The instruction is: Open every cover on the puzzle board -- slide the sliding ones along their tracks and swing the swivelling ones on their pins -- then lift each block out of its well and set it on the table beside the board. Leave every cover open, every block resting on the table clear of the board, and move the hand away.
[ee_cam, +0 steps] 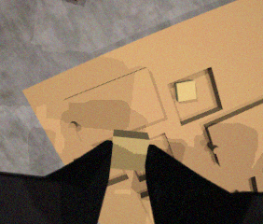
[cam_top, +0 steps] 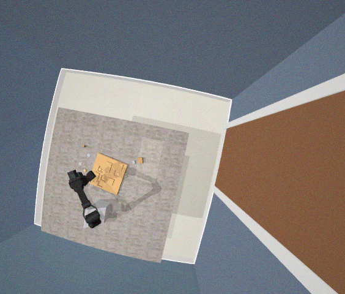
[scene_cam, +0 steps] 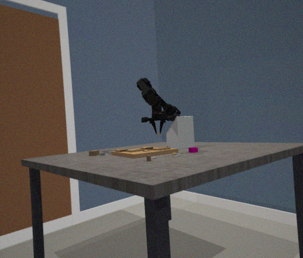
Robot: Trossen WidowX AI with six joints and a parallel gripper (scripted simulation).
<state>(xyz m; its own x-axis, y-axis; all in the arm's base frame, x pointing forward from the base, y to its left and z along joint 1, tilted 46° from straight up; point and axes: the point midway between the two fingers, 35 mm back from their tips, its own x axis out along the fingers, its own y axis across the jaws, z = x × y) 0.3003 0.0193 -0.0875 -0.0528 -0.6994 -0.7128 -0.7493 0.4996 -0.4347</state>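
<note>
My gripper tip is 160 mm to the right of the magenta block, 120 mm past it and 100 mm above it.
</note>
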